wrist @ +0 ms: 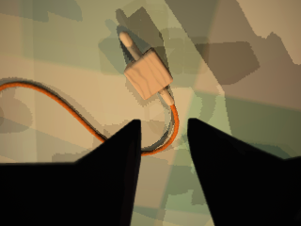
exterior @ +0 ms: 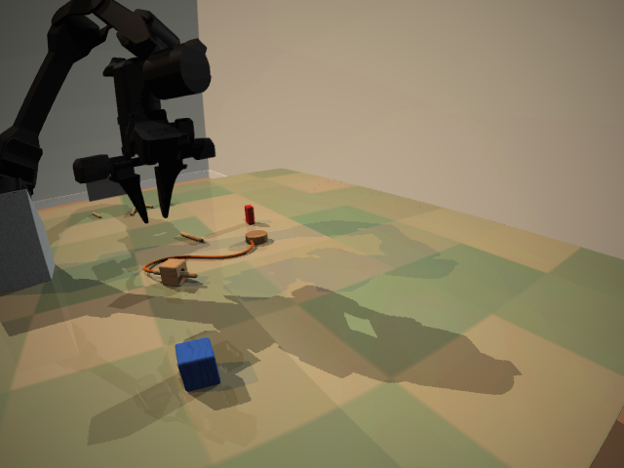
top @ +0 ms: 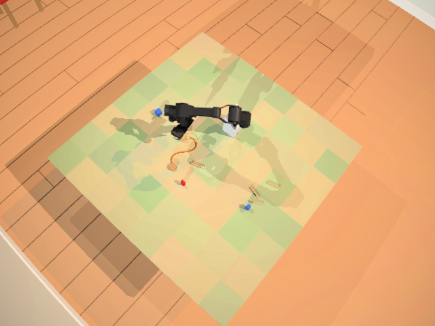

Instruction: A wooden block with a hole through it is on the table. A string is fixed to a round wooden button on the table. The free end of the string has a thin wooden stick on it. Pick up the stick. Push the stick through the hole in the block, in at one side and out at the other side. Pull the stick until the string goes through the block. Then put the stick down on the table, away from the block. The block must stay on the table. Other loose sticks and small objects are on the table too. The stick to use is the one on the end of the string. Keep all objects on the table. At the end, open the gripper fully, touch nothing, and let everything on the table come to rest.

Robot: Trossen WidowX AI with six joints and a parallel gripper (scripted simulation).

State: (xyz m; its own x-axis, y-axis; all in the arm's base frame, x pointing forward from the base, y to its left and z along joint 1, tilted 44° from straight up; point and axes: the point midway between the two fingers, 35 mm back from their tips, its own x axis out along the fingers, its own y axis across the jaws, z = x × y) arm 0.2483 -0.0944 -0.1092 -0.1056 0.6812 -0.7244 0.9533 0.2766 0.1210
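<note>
My gripper tip is 10 mm short of the wooden block, 10 mm to the left of it and 80 mm above it. Also, from my gripper tip: round wooden button: 170 mm ahead, 90 mm to the left, 90 mm below; then blue cube: 230 mm to the right, 80 mm below; then thin wooden stick: 80 mm below.
</note>
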